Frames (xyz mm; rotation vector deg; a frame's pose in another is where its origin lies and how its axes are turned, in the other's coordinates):
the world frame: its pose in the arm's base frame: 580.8 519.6 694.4 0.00 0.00 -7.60
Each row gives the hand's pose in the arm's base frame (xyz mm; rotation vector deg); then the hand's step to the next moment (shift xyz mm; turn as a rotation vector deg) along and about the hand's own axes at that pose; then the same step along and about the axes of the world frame.
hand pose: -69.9 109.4 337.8 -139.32 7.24 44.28
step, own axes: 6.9 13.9 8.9 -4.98 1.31 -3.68
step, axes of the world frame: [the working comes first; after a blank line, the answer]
step, axes of the arm's base frame: -2.3 -6.0 -16.7 -2.61 -3.53 4.56

-1.5 -6.3 -16.7 -2.12 -3.85 4.56
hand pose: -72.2 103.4 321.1 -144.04 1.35 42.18
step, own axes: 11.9 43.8 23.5 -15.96 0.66 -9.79
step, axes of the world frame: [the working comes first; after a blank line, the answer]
step, axes of the arm's base frame: -8.4 -25.1 -43.7 -8.82 -7.28 14.84

-5.0 -26.0 -43.7 -7.78 -8.38 14.84
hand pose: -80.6 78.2 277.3 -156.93 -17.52 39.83
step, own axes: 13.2 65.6 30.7 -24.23 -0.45 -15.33
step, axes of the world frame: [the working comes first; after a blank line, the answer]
step, axes of the arm's base frame: 4.8 -50.4 -53.4 -13.35 -9.81 23.41

11.4 -49.3 -53.4 -11.94 -11.49 23.41
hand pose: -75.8 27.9 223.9 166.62 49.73 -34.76
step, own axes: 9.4 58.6 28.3 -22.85 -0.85 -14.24
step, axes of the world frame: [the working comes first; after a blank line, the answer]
step, axes of the arm's base frame: 28.6 -48.8 -33.5 -12.90 -8.92 21.90

34.8 -44.6 -33.5 -11.61 -10.55 21.90
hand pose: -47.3 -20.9 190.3 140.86 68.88 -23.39
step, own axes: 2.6 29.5 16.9 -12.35 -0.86 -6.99
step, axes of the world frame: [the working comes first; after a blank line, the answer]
step, axes of the arm's base frame: 23.5 -22.5 -10.1 -7.36 -4.91 11.13

26.3 -19.2 -10.1 -6.65 -5.84 11.13
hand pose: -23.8 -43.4 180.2 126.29 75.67 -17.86
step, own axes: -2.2 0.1 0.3 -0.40 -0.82 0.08
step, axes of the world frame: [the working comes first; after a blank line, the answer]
step, axes of the arm's base frame: -1.0 -1.8 0.8 -0.90 -0.04 -0.16

-0.7 -1.9 0.8 -0.89 -0.16 -0.16
